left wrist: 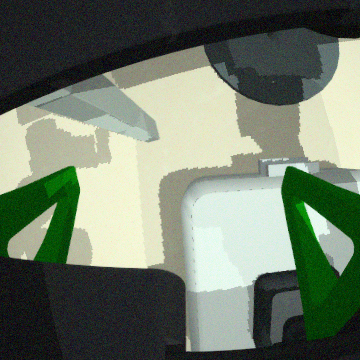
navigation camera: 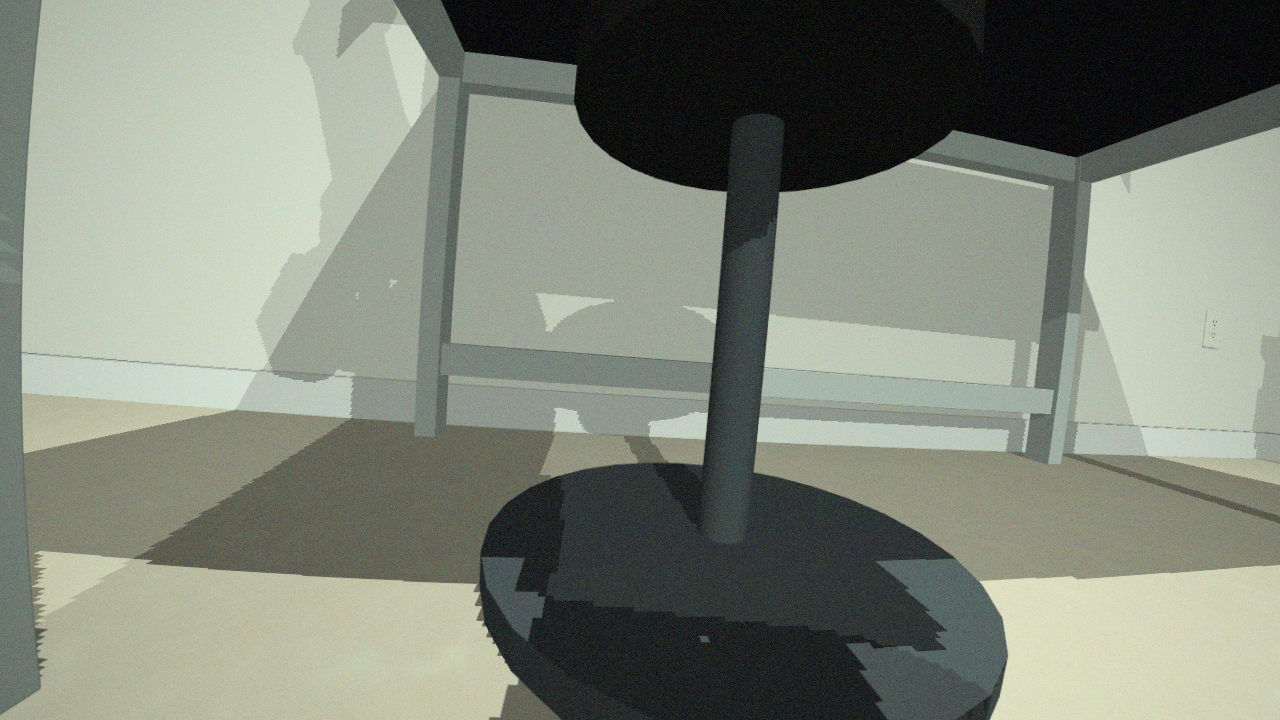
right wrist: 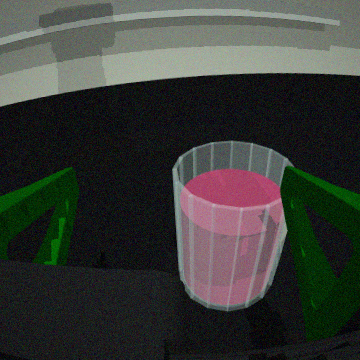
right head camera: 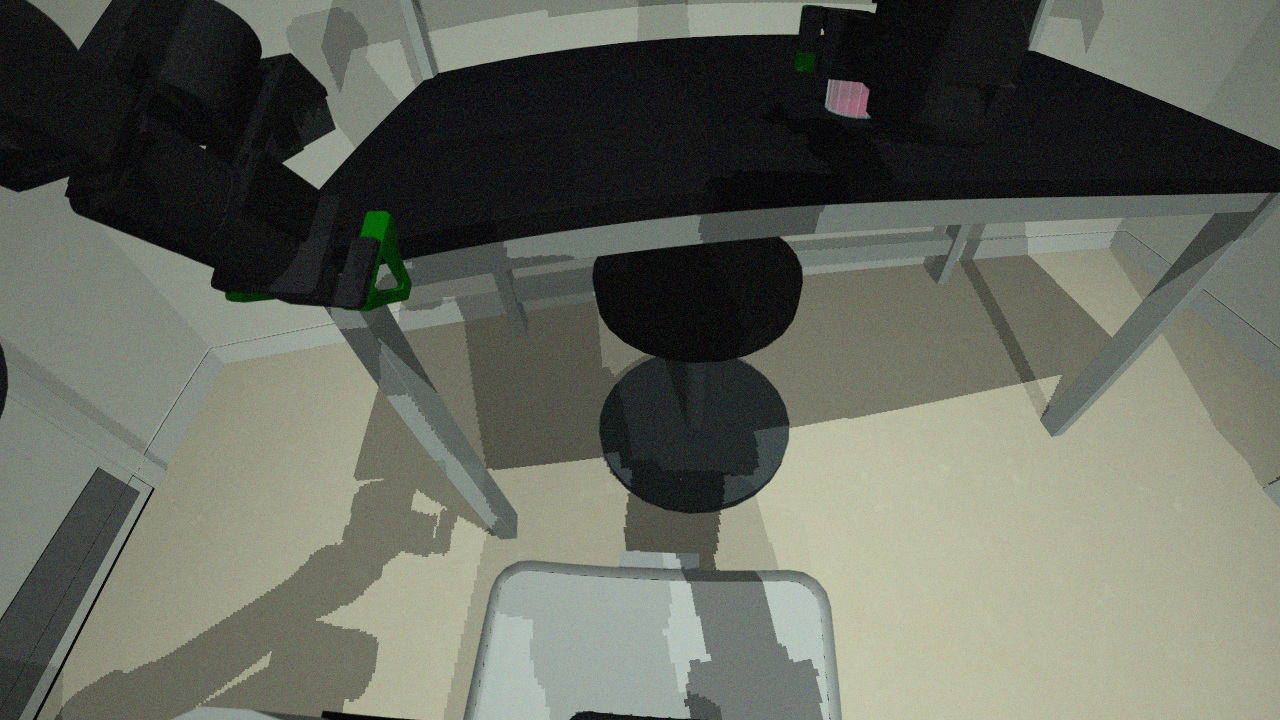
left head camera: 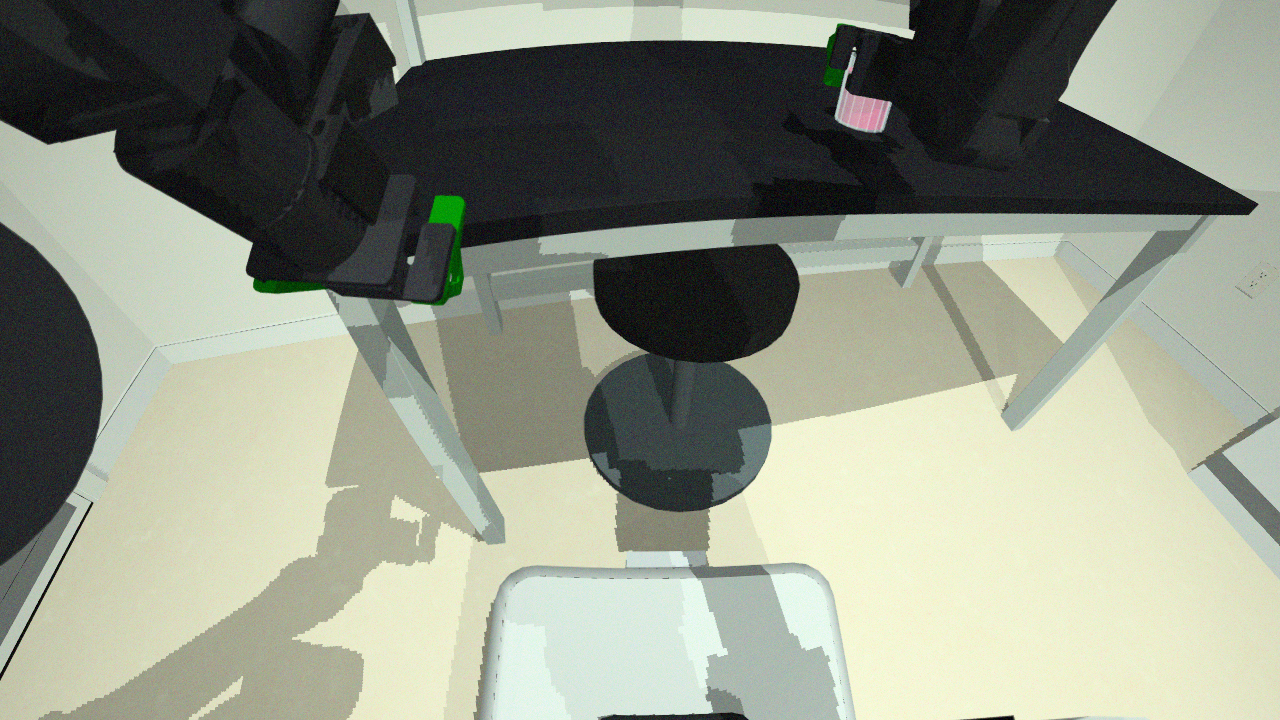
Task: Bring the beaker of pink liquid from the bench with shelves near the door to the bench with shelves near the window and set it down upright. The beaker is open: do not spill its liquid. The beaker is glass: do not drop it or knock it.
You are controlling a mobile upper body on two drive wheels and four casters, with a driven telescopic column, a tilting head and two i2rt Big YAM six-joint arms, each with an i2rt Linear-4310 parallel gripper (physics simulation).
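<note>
The glass beaker of pink liquid (left head camera: 863, 111) (right head camera: 846, 98) (right wrist: 231, 240) stands upright on the black bench top (left head camera: 626, 116) (right head camera: 581, 125) (right wrist: 100, 130), towards the right of both head views; my right gripper hides part of it there. My right gripper (right wrist: 179, 178) is open. In the right wrist view the beaker is between its fingers, much closer to the finger at the right of the picture, whose tip overlaps its rim; whether they touch I cannot tell. My left gripper (left wrist: 180, 177) is open and empty, at the bench's front left corner in the head views.
A round black stool (left head camera: 696, 300) (right head camera: 698, 300) (navigation camera: 751, 331) stands partly under the bench's front edge. The robot's pale base (left head camera: 662, 635) (right head camera: 653, 635) (left wrist: 240, 210) is in front of it. Grey bench legs (left head camera: 1100, 326) (right head camera: 1154, 317) stand at both sides. A dark round surface (left head camera: 40, 385) is at the far left.
</note>
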